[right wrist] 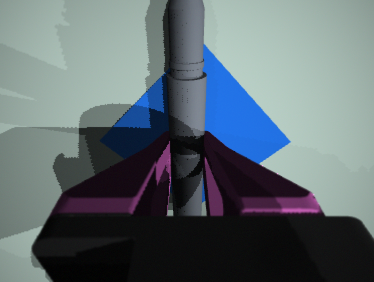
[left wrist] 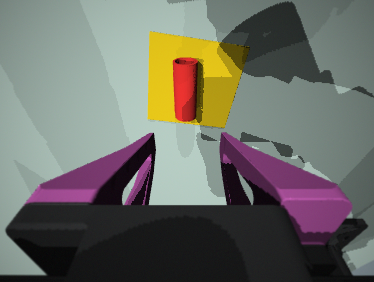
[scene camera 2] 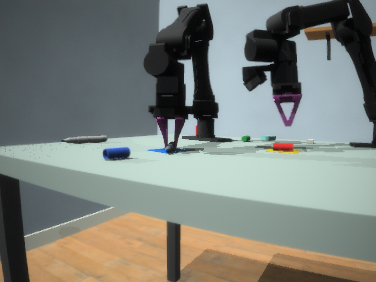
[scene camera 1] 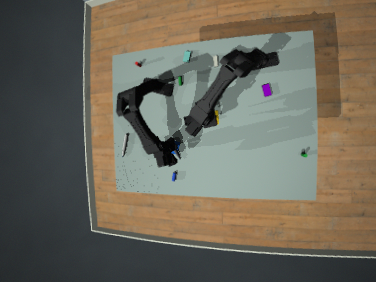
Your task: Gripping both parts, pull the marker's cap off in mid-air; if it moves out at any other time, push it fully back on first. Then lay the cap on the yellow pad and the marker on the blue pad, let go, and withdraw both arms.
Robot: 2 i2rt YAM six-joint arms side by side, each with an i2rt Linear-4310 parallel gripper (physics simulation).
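Places are measured from the left arm's base along level axes (x ahead, y left, z up), in millimetres.
Pixels of known places: left gripper, fingertip midpoint: (left wrist: 187,140) (scene camera 2: 288,126); right gripper, fingertip midpoint: (right wrist: 187,140) (scene camera 1: 173,146); left arm's base at its link origin: (scene camera 1: 258,62); right arm's base at its link origin: (scene camera 2: 205,140) (scene camera 1: 157,87).
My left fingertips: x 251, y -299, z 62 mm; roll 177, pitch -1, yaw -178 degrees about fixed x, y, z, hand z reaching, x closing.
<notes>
Ahead of a thing's pixels: the offset from my left fingertips to its top centre.
The red cap @(dx +2, dy -10, dz -44 mm) (scene camera 2: 283,146) (left wrist: 185,92) lies on its side on the yellow pad @(dx -5, dy -10, dz -62 mm) (scene camera 2: 290,151) (left wrist: 162,75) (scene camera 1: 217,118). My left gripper (scene camera 2: 288,125) (left wrist: 187,140) is partly open with nothing between its fingers, above the table beside the yellow pad. The grey marker @(dx +133, dy -255, dz -44 mm) (right wrist: 187,105) (scene camera 2: 170,148) lies flat across the blue pad @(dx +118, dy -266, dz -62 mm) (right wrist: 240,115) (scene camera 2: 155,150), or very slightly above it; I cannot tell which. My right gripper (right wrist: 187,140) is shut on the marker's body, one finger on each side. The marker's far end runs past the pad and is cut off in the right wrist view.
A blue hollow cylinder @(dx +293, dy -288, dz -42 mm) (scene camera 1: 174,176) (scene camera 2: 116,153) lies near the right gripper. Another grey marker @(dx +59, dy -585, dz -43 mm) (scene camera 1: 125,144) (scene camera 2: 85,139) lies at the left. A teal block @(dx -382, dy -83, dz -47 mm) (scene camera 1: 187,56), a green cylinder @(dx -251, dy -147, dz -42 mm) (scene camera 1: 180,80), a white block @(dx -313, dy +72, dz -50 mm) (scene camera 1: 216,60) and a purple block @(dx -92, dy +308, dz -47 mm) (scene camera 1: 267,90) lie farther off.
</notes>
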